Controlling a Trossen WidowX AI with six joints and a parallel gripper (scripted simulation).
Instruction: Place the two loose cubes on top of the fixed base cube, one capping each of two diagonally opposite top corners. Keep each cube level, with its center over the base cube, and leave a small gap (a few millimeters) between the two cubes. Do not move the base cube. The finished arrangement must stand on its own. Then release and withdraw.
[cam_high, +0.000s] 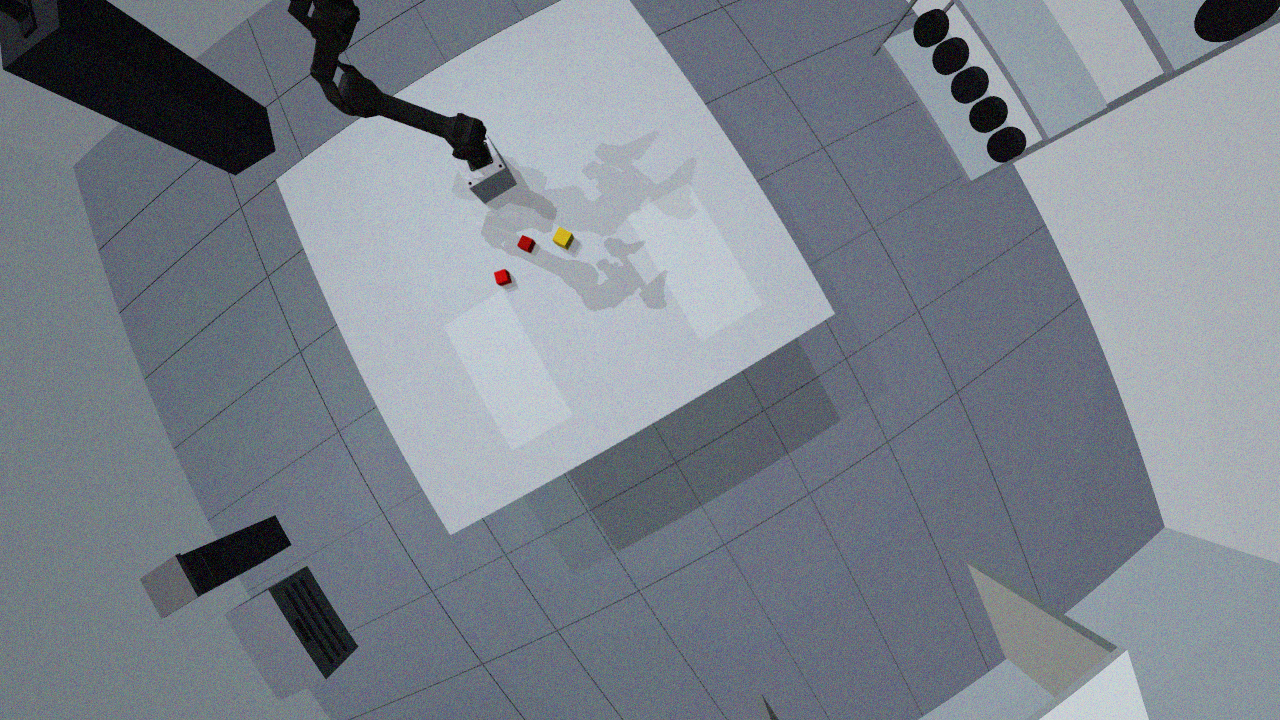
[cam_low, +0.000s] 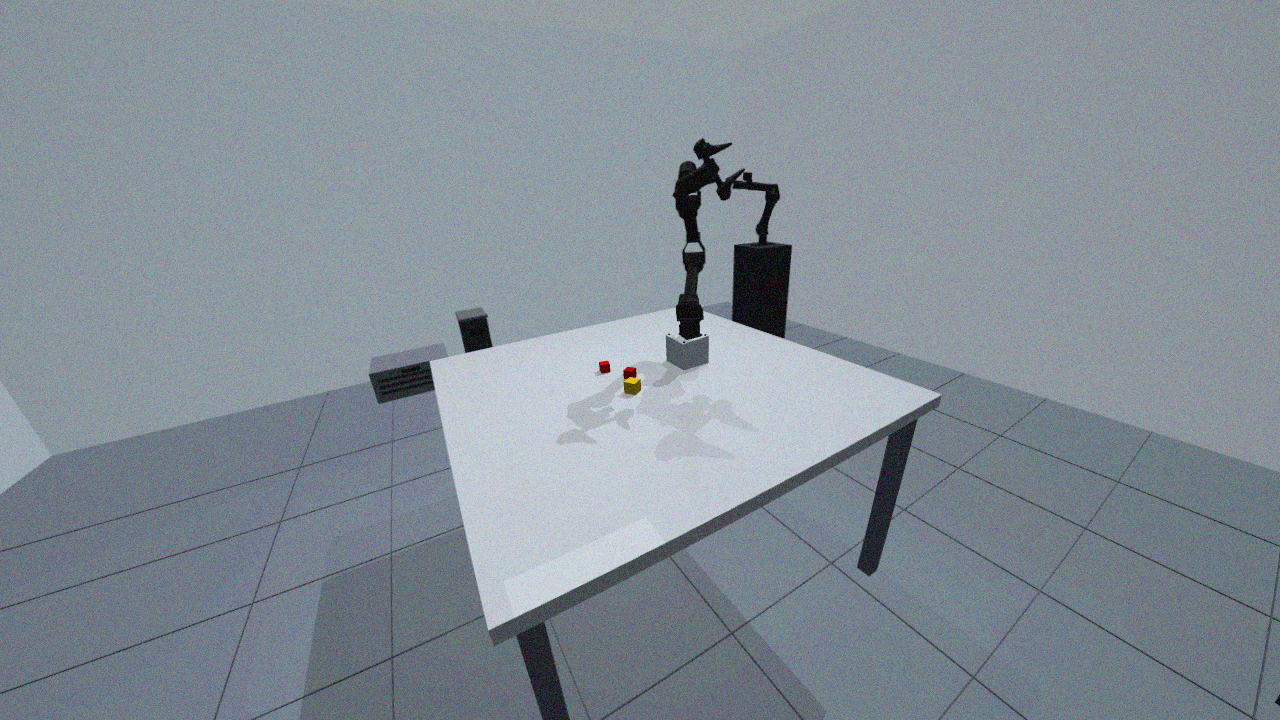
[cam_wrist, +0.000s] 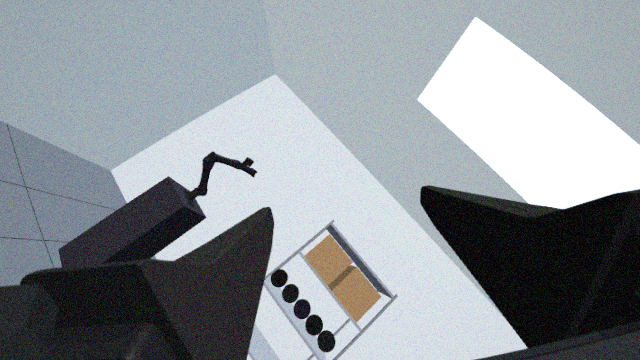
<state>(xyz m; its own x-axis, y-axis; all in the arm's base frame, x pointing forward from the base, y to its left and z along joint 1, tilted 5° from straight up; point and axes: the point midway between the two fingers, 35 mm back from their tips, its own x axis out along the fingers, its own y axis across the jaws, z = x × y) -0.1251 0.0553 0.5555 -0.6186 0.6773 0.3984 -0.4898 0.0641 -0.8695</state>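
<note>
Now: gripper tip 380 mm short of the yellow cube, 20 mm to the right of it and 660 mm above it.
</note>
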